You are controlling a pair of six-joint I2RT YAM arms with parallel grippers.
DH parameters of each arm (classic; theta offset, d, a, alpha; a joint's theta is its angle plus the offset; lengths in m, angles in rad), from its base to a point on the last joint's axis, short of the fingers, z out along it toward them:
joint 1: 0 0.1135 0.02 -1.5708
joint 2: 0 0 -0.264 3.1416
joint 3: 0.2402 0 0.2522 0
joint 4: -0.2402 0 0.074 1.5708
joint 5: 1.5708 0 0 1.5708
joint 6: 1.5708 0.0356 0 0
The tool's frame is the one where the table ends.
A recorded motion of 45 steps. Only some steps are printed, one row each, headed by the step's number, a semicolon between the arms.
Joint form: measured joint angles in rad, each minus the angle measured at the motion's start. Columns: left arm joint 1, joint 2, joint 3, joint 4, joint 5, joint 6; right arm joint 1, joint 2, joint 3, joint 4, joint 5, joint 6.
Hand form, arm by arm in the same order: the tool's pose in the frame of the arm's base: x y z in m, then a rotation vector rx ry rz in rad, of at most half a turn. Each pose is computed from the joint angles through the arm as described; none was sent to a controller.
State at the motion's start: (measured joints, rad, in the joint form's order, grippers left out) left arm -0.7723 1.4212 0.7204 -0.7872 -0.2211 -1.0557; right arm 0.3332 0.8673 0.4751 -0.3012 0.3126 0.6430
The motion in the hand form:
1: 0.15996 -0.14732 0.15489 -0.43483 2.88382 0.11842; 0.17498 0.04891 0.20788 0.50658 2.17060 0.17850
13: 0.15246 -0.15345 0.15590 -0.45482 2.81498 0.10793; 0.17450 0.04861 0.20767 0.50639 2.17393 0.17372
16: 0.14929 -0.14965 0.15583 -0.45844 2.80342 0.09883; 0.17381 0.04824 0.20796 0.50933 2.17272 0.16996
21: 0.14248 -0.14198 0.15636 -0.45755 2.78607 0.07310; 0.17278 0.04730 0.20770 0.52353 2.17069 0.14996
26: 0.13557 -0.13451 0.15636 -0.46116 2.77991 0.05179; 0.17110 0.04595 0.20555 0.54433 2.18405 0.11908
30: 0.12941 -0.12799 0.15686 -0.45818 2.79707 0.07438; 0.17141 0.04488 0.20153 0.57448 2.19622 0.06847
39: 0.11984 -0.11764 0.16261 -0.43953 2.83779 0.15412; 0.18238 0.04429 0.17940 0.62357 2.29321 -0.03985
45: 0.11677 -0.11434 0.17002 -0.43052 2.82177 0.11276; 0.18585 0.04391 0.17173 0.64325 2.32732 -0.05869
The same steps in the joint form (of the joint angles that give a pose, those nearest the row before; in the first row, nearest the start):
1: -0.0088 0.0114 0.0134 -0.0153 -0.0057 -0.0168; 0.0000 -0.0011 0.0000 0.0000 0.0019 0.0000
13: -0.0622 -0.0061 0.0000 0.0076 -0.0610 -0.0854; -0.0004 -0.0027 0.0000 -0.0057 0.0034 -0.0012
16: -0.0622 -0.0313 -0.0214 0.0149 -0.0671 -0.0874; -0.0004 -0.0069 0.0000 -0.0107 0.0073 0.0000
21: -0.0626 -0.0874 -0.0633 0.0259 -0.0725 -0.0851; 0.0000 -0.0103 0.0000 -0.0221 0.0256 0.0061
26: -0.0626 -0.1400 -0.1011 0.0267 -0.0694 -0.0862; -0.0004 -0.0095 0.0000 -0.0492 0.0454 0.0176
30: -0.0626 -0.1721 -0.1183 -0.0107 -0.0637 -0.0858; 0.0000 0.0087 0.0000 -0.0679 0.0809 0.0336
39: -0.0626 -0.2167 -0.1183 -0.1225 -0.0595 -0.0782; -0.0183 0.1468 0.0000 -0.0676 0.1030 0.0580
45: -0.0629 -0.2686 -0.1183 -0.1389 -0.0595 -0.0690; -0.0271 0.1934 0.0000 -0.0633 0.0957 0.0698

